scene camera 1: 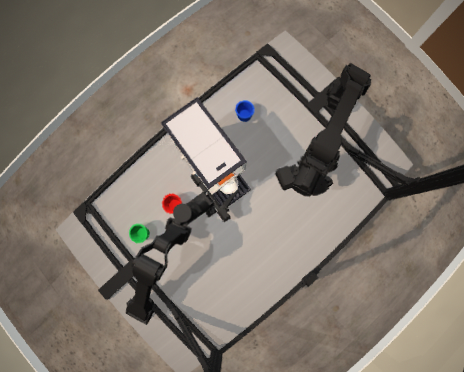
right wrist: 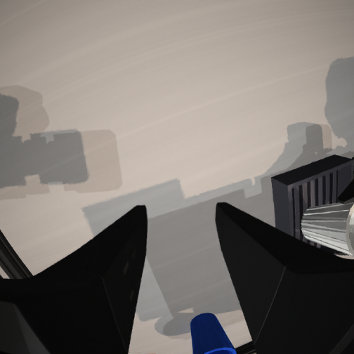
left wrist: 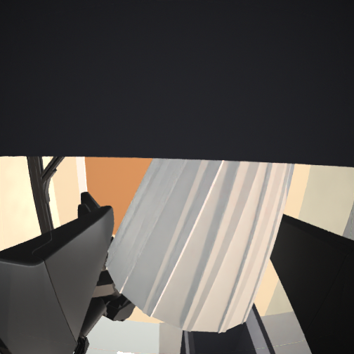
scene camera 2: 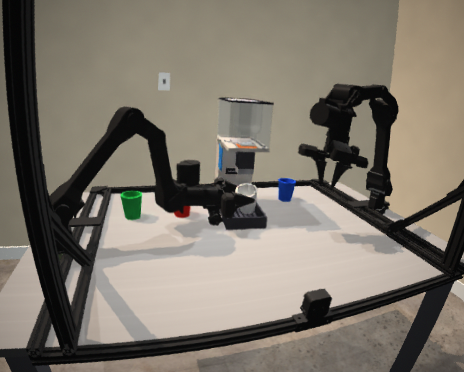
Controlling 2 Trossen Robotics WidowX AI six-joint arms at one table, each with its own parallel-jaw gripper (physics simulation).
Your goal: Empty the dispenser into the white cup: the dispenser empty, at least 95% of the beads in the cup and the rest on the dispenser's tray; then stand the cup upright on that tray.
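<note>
The dispenser has a clear hopper; no beads show in it in scene camera 2. The ribbed white cup appears tilted at the dispenser's front, over its black tray. A dark surface hides its upper part in the left wrist view, and its contents cannot be made out. My left gripper is shut on the white cup from the side. My right gripper is open and empty, raised above the table, apart from the cup and dispenser.
A red cup stands beside the left arm. A green cup stands farther left. A blue cup stands right of the dispenser. A black frame borders the table.
</note>
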